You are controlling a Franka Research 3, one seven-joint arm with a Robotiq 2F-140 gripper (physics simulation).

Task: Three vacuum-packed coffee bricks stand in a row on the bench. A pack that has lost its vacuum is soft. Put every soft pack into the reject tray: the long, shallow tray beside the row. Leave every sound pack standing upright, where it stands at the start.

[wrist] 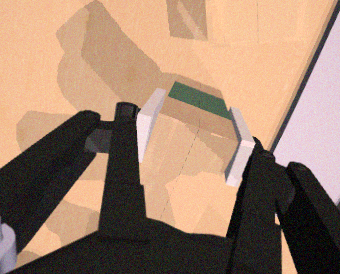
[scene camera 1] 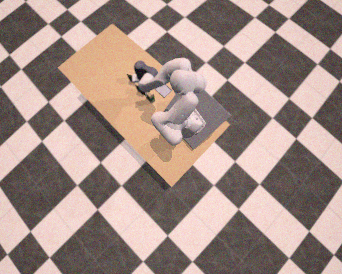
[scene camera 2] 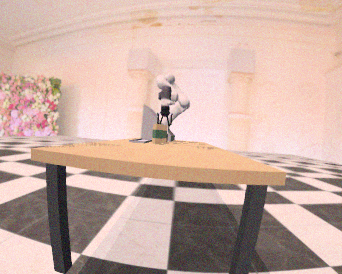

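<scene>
Tan coffee bricks with a green band stand upright. In the wrist view, one brick [wrist: 200, 101] is between the two pale finger pads, which press on its two sides. My gripper [wrist: 193, 115] [scene camera 2: 165, 121] is shut on this brick, which appears to be the middle one. Another brick [wrist: 186, 20] shows partly at the top edge of the wrist view. In scene camera 2 the front brick [scene camera 2: 159, 134] hides much of what is behind it. In scene camera 1 an end brick [scene camera 1: 151, 98] shows beside the hand. The shallow pale reject tray [scene camera 1: 164, 91] [scene camera 2: 140, 141] [wrist: 316, 130] lies beside the row.
The wooden bench [scene camera 1: 102, 55] [scene camera 2: 200, 162] carries everything. The arm's base stands on a grey plate [scene camera 1: 215, 107] at one end of the bench. The arm [scene camera 1: 175, 115] bends over the bench near the tray. Arm shadows fall across the bench top.
</scene>
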